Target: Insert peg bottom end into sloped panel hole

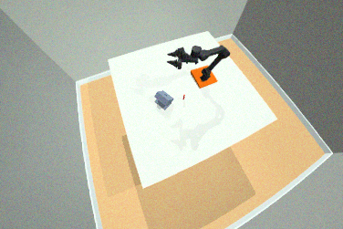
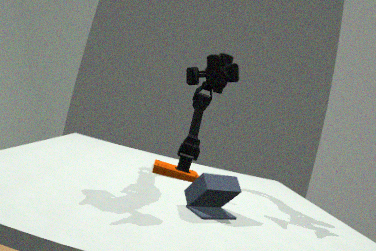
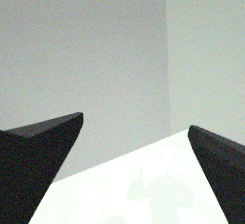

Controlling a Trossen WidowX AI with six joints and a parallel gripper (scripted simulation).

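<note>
Now: the red peg 80 mm behind my gripper tip, 170 mm to the left of it and 380 mm below it. The rest, counted from my gripper tip: grey-blue sloped panel (80 mm ahead, 100 mm to the left, 370 mm below); then thin flat foot plate (100 mm ahead, 100 mm to the left, 430 mm below).
</note>
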